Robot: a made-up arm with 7 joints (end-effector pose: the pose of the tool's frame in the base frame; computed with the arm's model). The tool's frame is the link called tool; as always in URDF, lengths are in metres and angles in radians.
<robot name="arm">
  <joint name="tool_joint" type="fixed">
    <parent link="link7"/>
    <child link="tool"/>
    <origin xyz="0 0 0"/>
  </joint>
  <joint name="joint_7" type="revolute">
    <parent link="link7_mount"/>
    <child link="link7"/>
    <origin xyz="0.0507 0.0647 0" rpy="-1.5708 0 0"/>
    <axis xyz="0 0 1"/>
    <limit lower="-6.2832" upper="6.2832"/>
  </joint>
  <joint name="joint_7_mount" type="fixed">
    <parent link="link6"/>
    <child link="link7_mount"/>
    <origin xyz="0.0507 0.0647 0"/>
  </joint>
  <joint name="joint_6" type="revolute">
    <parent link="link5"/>
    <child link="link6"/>
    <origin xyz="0 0 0" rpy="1.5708 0 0"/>
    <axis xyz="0 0 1"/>
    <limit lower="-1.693" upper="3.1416"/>
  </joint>
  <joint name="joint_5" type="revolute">
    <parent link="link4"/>
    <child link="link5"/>
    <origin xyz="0.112 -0.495 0" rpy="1.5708 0 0"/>
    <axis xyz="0 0 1"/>
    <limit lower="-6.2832" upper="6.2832"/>
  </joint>
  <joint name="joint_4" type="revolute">
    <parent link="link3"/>
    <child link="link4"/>
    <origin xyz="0.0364 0 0" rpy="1.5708 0 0"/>
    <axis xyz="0 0 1"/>
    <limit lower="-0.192" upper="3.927"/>
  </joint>
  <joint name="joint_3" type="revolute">
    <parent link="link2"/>
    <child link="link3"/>
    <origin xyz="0 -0.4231 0" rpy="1.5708 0 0"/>
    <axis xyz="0 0 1"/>
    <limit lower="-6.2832" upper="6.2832"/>
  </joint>
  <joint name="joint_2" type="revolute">
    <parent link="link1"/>
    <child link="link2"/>
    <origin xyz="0 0 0" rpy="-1.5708 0 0"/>
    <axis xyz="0 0 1"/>
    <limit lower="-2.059" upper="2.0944"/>
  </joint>
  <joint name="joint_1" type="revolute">
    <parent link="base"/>
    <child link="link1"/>
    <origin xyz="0 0 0.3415"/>
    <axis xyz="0 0 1"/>
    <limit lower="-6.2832" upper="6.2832"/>
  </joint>
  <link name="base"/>
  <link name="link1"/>
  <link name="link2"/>
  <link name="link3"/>
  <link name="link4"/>
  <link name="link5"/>
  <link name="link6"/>
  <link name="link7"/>
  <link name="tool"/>
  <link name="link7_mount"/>
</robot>
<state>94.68 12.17 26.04 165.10 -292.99 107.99 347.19</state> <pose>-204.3 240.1 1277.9 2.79 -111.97 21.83</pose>
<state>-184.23 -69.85 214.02 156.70 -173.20 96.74 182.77</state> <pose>1002.0 -68.2 669.1 7.37 57.00 -161.46</pose>
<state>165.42 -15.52 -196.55 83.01 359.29 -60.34 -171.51</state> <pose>608.0 -314.3 818.6 12.78 50.53 -22.55</pose>
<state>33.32 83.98 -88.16 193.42 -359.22 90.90 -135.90</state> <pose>790.0 618.8 447.8 3.70 98.07 -63.98</pose>
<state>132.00 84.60 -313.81 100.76 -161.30 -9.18 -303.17</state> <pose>-740.8 100.3 -16.5 63.59 -113.94 5.79</pose>
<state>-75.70 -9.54 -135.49 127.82 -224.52 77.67 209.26</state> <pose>-429.5 300.7 1239.8 38.61 -3.40 -19.63</pose>
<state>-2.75 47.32 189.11 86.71 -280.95 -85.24 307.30</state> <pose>83.6 58.2 1047.2 -72.04 -4.90 -8.11</pose>
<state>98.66 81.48 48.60 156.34 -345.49 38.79 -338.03</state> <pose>-311.3 1044.0 369.6 -102.20 -57.39 43.99</pose>
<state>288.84 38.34 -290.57 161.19 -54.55 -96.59 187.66</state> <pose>166.2 -416.8 1058.3 -25.46 -42.88 -37.88</pose>
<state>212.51 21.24 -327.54 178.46 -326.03 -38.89 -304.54</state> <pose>-299.4 22.2 1279.6 -38.07 25.88 141.73</pose>
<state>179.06 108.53 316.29 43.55 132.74 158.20 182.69</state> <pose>-118.5 252.5 -135.3 19.64 -97.15 27.91</pose>
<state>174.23 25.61 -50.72 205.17 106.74 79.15 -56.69</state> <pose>-300.4 -312.7 1236.2 83.72 -55.13 -2.95</pose>
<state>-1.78 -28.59 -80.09 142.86 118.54 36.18 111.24</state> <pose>-447.7 -329.2 1258.8 8.95 7.00 -19.03</pose>
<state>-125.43 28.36 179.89 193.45 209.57 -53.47 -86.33</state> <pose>-340.2 -338.2 1117.4 -17.99 -16.69 -11.41</pose>
